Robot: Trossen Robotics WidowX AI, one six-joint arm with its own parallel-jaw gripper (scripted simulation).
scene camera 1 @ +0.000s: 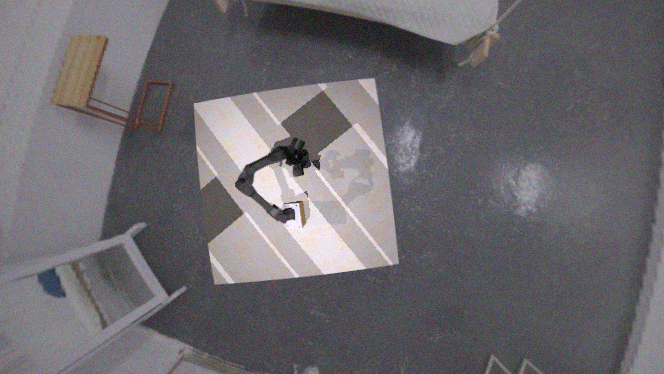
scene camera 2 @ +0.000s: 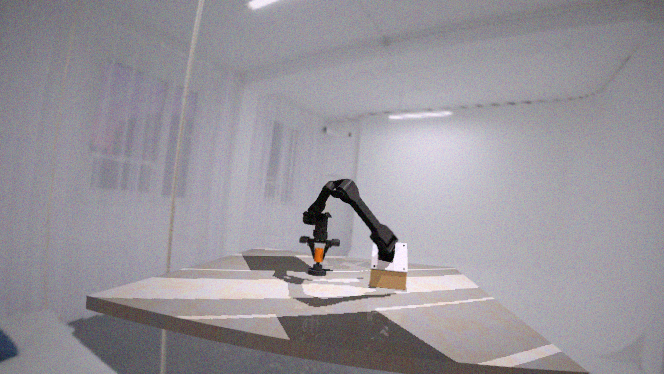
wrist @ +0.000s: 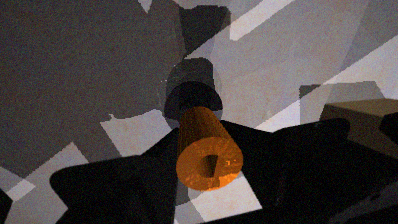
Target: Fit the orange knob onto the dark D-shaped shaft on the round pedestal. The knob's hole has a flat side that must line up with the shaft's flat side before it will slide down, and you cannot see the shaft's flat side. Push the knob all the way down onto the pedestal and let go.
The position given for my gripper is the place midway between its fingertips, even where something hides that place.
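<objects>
Orange knob held by my gripper (wrist: 199, 128).
</objects>
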